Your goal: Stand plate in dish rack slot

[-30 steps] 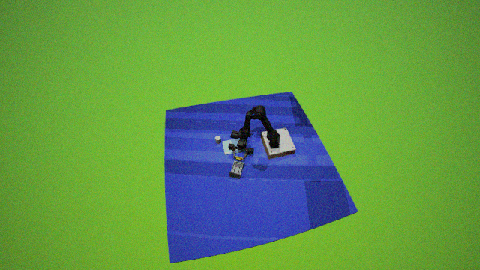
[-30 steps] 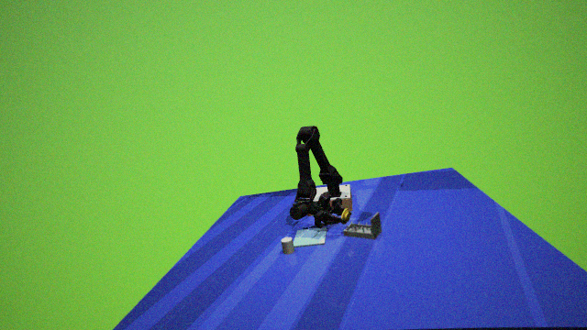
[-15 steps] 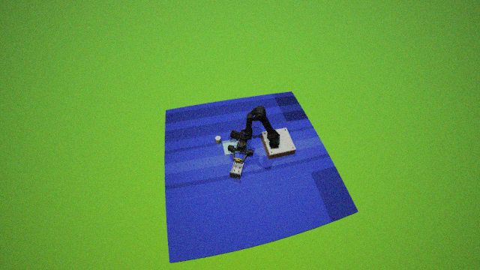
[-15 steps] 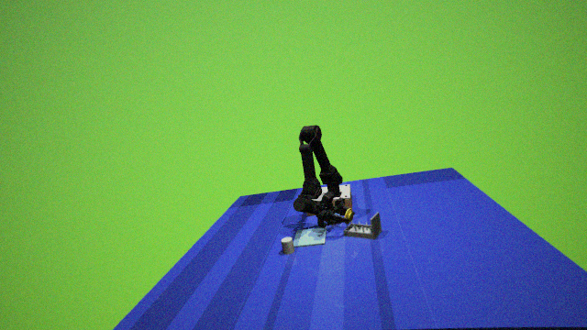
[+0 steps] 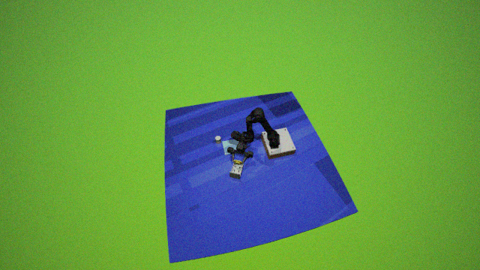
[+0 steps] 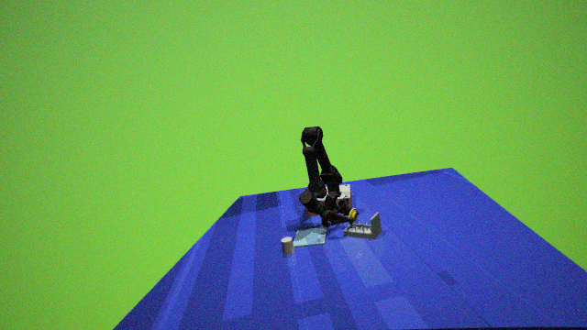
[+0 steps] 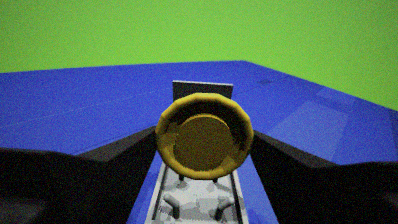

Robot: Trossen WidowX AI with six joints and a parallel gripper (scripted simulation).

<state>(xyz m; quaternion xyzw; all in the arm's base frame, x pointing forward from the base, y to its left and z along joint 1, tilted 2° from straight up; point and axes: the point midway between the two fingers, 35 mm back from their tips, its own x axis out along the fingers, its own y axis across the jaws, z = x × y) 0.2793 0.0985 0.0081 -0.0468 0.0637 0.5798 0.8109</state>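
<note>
Now: the grey dish rack 10 mm ahead of my gripper tip, 20 mm to the left of it and 50 mm below it. Round my gripper tip: yellow plate: 10 mm to the right.
</note>
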